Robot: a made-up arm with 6 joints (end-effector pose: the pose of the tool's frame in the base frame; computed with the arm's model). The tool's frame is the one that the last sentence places. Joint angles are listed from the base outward.
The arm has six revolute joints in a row. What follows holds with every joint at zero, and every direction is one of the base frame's. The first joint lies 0.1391 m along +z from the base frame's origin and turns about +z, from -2.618 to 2.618 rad. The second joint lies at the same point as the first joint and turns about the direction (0.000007, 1, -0.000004), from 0 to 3.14 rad. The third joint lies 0.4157 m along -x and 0.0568 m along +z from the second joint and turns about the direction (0.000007, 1, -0.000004), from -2.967 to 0 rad. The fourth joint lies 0.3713 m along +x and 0.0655 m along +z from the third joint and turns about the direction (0.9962, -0.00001, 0.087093), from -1.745 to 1.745 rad. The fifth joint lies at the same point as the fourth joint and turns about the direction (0.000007, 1, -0.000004), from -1.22 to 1.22 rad. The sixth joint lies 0.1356 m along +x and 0.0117 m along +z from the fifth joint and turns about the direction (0.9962, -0.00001, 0.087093), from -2.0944 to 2.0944 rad. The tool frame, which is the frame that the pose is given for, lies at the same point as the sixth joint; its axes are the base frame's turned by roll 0, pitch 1.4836 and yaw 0 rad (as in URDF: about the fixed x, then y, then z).
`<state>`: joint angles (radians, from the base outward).
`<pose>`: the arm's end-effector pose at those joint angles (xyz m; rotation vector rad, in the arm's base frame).
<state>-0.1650 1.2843 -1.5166 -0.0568 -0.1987 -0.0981</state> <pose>0.3964 -0.0645 0.7704 -0.0043 1.0569 -0.2828</pose>
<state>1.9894 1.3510 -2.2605 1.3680 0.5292 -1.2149</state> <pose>-0.1496 0.1704 0.9815 -1.0415 0.0037 2.1377</pose>
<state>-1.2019 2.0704 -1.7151 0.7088 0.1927 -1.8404</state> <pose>0.2840 -0.6873 0.3545 -0.0232 2.2661 -1.3051</pose>
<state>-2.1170 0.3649 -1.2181 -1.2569 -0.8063 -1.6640</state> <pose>0.1536 0.0730 0.7574 0.8845 -0.0397 1.4087</pose>
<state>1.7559 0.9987 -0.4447 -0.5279 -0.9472 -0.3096</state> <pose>-0.1075 0.2718 0.4291 -1.2885 0.0760 1.2146</pose>
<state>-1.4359 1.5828 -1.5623 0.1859 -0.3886 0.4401</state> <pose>0.0655 -0.5529 0.6708 1.0190 0.5447 -0.7722</pose>
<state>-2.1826 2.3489 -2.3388 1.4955 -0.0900 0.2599</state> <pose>-0.4919 -0.6801 0.4684 1.3535 -0.6486 -0.4116</pose>
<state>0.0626 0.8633 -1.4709 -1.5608 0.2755 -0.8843</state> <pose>0.1433 -0.0283 0.8412 -0.9705 0.6696 -2.2927</pose>
